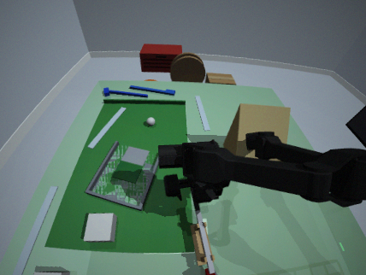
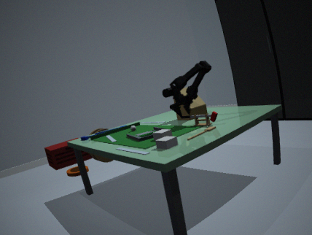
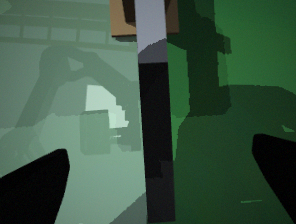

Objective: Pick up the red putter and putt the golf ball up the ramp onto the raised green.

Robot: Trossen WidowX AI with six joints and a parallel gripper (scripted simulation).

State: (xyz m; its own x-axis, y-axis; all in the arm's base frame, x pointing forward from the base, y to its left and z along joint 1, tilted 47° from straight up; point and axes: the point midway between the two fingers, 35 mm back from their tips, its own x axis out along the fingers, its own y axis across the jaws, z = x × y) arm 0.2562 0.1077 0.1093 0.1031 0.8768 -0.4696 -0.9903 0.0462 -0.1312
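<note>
The wooden rack is 130 mm to the left of my gripper tip, 40 mm below it and 10 mm behind it. The rest, counted from my gripper tip: white golf ball: 410 mm to the right, 150 mm ahead, 50 mm below.
</note>
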